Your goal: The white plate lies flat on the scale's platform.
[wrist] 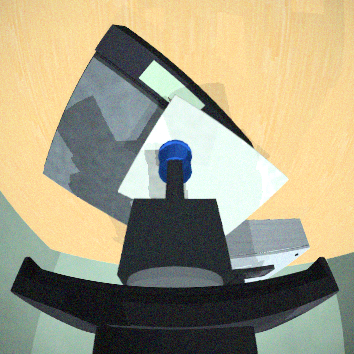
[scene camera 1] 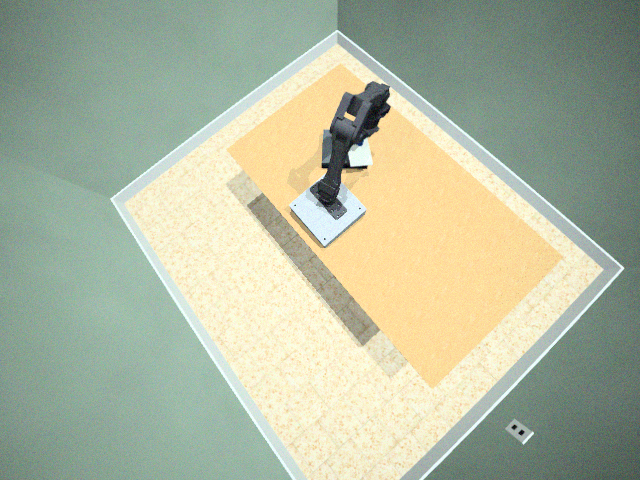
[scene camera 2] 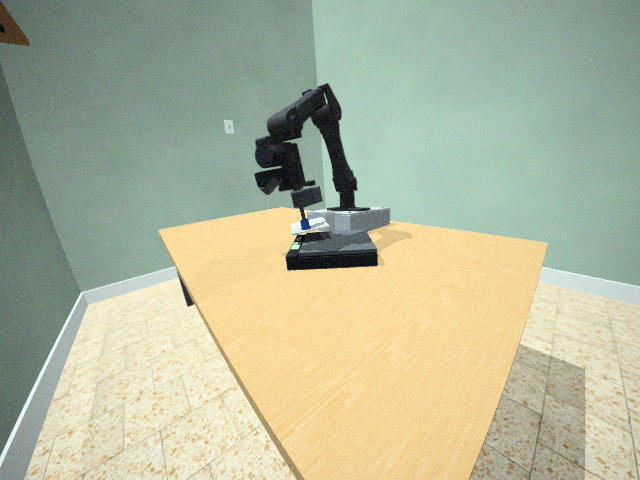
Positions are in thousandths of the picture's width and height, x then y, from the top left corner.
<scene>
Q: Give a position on my suction cup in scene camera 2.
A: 471, 414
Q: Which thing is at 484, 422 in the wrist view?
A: My suction cup.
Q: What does the black scale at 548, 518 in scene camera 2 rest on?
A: The table.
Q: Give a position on a white plate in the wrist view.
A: At 637, 473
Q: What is my suction cup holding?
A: A white plate.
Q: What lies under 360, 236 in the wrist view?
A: A black scale.
</scene>
